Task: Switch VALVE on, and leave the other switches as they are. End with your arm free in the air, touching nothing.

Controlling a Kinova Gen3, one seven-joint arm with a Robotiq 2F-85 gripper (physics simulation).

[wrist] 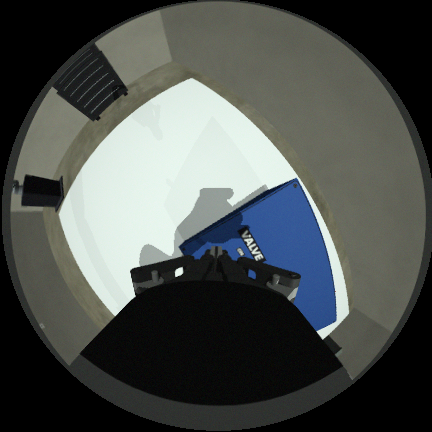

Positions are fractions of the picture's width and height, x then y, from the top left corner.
Scene:
my gripper: 0.50, 0.58
blue switch panel: 0.64, 0.52

